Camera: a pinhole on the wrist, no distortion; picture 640 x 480 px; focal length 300.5 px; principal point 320.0 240.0 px. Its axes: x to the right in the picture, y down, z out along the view. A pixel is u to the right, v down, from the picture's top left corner.
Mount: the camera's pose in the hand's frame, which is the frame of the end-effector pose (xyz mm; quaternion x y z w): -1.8 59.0 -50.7 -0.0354 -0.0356 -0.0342 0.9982
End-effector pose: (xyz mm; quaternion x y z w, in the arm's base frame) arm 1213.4 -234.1 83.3 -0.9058 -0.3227 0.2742 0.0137
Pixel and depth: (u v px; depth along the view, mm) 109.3 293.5 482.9
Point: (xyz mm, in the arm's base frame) 893.7 -671.4 -117.9
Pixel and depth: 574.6 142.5 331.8
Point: 1192.3 -100.8 -290.0
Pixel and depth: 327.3 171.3 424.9
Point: 999.7 -302.4 -224.0
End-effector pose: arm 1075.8 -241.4 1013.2 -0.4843 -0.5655 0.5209 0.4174
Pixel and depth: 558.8 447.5 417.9
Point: 696.2 0.9 610.0
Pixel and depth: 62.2 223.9 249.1
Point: 948.9 -504.5 923.4
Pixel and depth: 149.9 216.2 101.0
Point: 1049.8 -315.7 948.6
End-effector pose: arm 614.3 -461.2 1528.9 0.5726 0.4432 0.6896 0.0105
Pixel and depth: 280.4 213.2 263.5
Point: 830.0 -399.0 1510.5
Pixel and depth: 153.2 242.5 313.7
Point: 927.7 -473.1 1423.3
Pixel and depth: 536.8 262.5 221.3
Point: 749.0 -327.9 1682.4
